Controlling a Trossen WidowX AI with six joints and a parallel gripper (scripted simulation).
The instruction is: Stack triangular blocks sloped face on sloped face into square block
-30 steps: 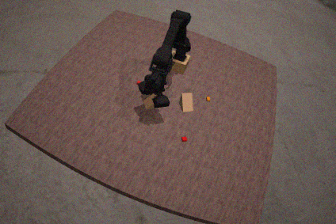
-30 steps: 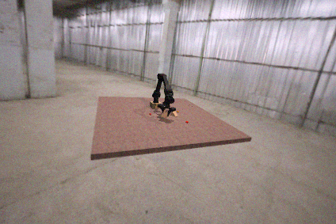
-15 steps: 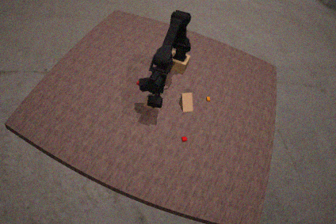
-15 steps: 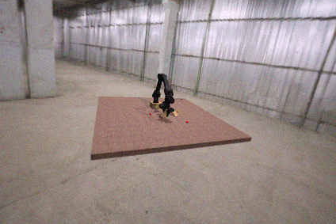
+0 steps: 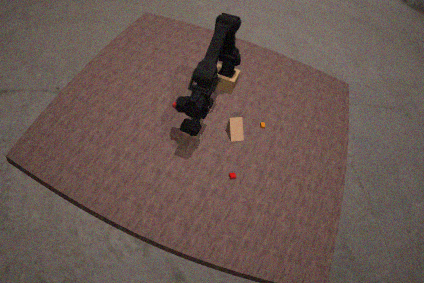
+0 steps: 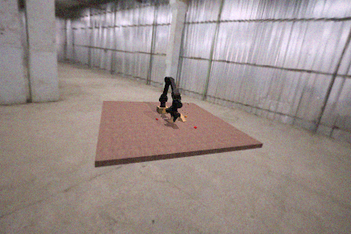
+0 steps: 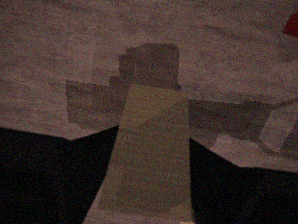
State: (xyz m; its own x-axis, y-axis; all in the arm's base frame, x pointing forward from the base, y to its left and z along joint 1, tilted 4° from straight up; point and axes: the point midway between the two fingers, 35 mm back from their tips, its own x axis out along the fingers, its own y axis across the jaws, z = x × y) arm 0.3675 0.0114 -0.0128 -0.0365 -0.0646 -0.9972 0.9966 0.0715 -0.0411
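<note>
Now: the small red piece 13 cm to the right of my gripper tip, 11 cm behind it and 3 cm below it. From my gripper tip the other things lie so: orange cube 22 cm to the left, 21 cm behind, 3 cm below; tan triangular block 1 cm above.
</note>
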